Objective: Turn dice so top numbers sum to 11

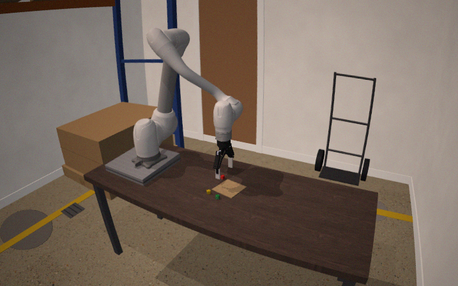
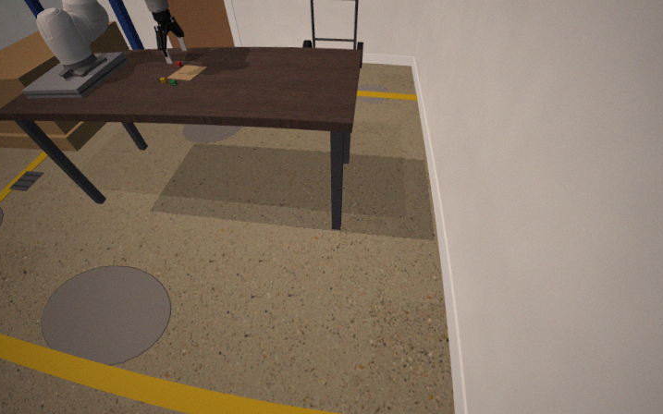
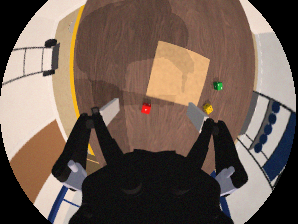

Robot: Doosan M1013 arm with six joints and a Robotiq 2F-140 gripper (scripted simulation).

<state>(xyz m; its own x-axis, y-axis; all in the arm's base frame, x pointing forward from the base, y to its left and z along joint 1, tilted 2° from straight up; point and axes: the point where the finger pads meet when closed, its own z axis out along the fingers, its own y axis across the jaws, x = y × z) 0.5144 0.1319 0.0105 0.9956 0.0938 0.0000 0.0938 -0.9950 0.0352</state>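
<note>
My hand is 170 mm to the left of the green die, 70 mm short of it and 50 mm above it. From my hand the other things lie so: red die 50 mm below, 20 mm behind, 10 mm to the left; then tan mat 70 mm ahead, 60 mm to the right, 60 mm below; then yellow die 160 mm to the right, 50 mm below.
</note>
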